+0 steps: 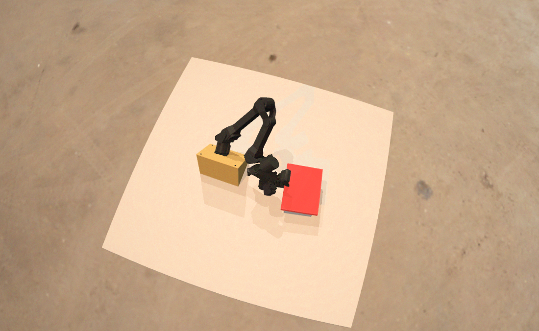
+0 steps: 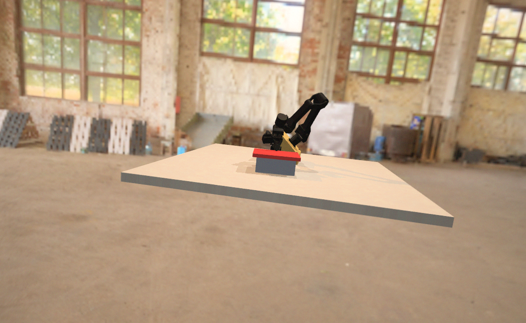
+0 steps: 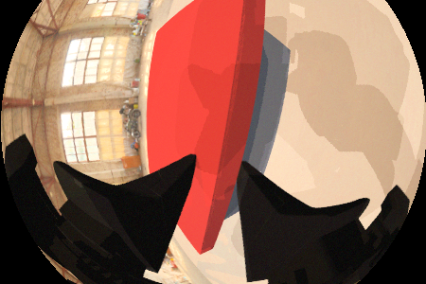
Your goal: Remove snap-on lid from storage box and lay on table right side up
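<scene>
My gripper tip is now 8 cm short of the red lid. The rest, counted from my gripper tip: grey storage box (8 cm ahead, 4 cm below).
</scene>
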